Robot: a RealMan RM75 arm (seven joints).
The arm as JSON. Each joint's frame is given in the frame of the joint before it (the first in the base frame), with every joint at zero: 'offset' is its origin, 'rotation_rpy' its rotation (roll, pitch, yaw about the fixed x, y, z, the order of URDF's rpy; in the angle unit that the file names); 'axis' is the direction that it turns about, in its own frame. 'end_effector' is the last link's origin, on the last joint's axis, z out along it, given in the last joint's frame.
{
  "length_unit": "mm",
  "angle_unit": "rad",
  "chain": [
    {
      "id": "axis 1",
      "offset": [
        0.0,
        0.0,
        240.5
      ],
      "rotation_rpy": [
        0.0,
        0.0,
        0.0
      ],
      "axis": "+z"
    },
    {
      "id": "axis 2",
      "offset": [
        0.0,
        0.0,
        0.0
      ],
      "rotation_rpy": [
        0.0,
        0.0,
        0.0
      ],
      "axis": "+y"
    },
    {
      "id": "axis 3",
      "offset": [
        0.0,
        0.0,
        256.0
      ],
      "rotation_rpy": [
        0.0,
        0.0,
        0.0
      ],
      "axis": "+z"
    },
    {
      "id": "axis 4",
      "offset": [
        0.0,
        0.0,
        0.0
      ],
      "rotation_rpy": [
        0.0,
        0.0,
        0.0
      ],
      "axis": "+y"
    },
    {
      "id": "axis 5",
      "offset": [
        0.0,
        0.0,
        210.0
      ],
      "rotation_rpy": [
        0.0,
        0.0,
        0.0
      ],
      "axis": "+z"
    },
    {
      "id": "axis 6",
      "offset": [
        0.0,
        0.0,
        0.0
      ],
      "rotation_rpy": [
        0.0,
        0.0,
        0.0
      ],
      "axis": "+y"
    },
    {
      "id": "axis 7",
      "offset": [
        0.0,
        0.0,
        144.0
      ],
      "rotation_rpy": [
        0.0,
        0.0,
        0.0
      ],
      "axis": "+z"
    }
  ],
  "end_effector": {
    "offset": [
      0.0,
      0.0,
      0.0
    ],
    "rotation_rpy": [
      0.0,
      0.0,
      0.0
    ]
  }
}
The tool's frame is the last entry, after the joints.
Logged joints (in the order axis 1, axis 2, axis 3, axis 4, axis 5, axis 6, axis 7), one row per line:
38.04, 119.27, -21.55, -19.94, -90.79, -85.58, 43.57
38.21, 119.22, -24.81, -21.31, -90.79, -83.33, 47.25
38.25, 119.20, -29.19, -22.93, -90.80, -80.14, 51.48
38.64, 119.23, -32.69, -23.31, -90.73, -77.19, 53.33
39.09, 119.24, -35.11, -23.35, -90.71, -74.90, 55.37
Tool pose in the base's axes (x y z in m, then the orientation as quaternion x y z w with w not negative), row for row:
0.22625, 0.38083, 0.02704, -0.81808, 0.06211, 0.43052, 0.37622
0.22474, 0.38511, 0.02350, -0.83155, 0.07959, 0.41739, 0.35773
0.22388, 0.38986, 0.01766, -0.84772, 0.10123, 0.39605, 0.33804
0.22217, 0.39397, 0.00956, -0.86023, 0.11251, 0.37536, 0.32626
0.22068, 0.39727, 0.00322, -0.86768, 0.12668, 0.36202, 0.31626
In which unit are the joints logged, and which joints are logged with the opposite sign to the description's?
The joints are logged in degrees. Opposite sign: none.
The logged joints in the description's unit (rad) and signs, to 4 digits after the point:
0.6639, 2.0817, -0.3761, -0.3480, -1.5846, -1.4937, 0.7604
0.6669, 2.0808, -0.4330, -0.3719, -1.5846, -1.4544, 0.8247
0.6676, 2.0804, -0.5095, -0.4002, -1.5848, -1.3987, 0.8985
0.6744, 2.0810, -0.5705, -0.4068, -1.5835, -1.3472, 0.9308
0.6822, 2.0811, -0.6128, -0.4075, -1.5832, -1.3073, 0.9664

